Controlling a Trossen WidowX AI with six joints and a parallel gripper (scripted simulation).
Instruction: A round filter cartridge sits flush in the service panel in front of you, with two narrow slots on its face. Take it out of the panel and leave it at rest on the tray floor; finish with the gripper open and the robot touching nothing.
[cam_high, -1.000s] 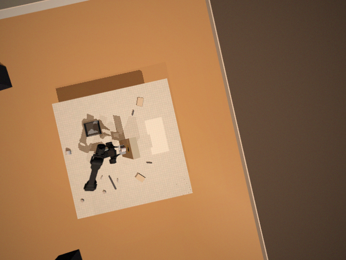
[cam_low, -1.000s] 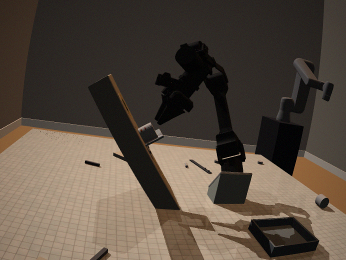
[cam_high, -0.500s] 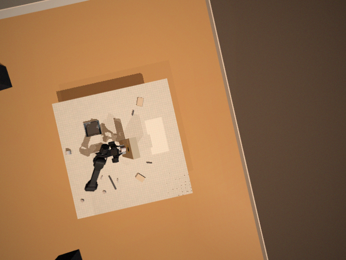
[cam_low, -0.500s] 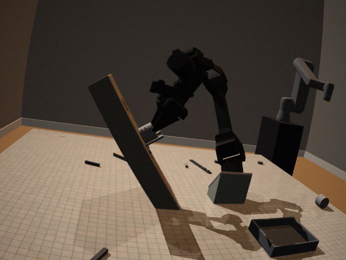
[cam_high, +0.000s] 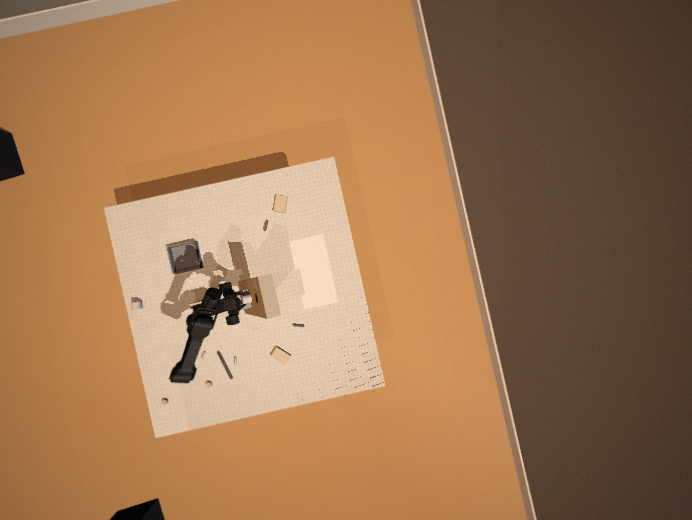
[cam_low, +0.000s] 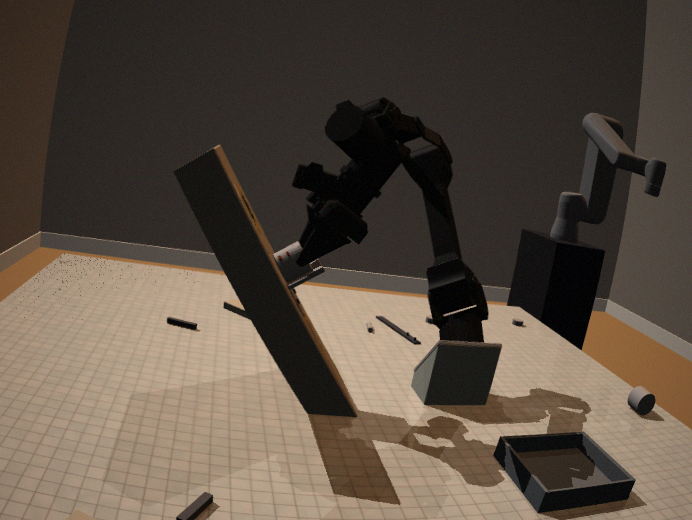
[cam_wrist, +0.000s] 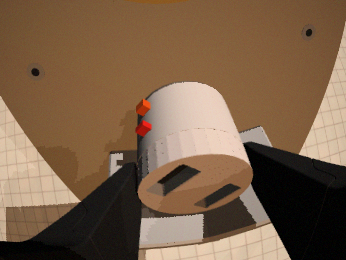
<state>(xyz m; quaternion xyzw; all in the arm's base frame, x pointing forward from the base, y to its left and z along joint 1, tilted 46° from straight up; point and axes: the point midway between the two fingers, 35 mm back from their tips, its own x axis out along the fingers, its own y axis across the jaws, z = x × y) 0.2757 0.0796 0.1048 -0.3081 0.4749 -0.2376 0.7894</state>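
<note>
Now: the dark bracket 10 mm behind my gripper tip and 40 mm below it. Also, from my gripper tip: service panel: 50 mm ahead, 10 mm to the right, 20 mm below; then round filter cartridge: right at my gripper tip; then dark square tray: 320 mm behind, 310 mm to the left, 190 mm below.
</note>
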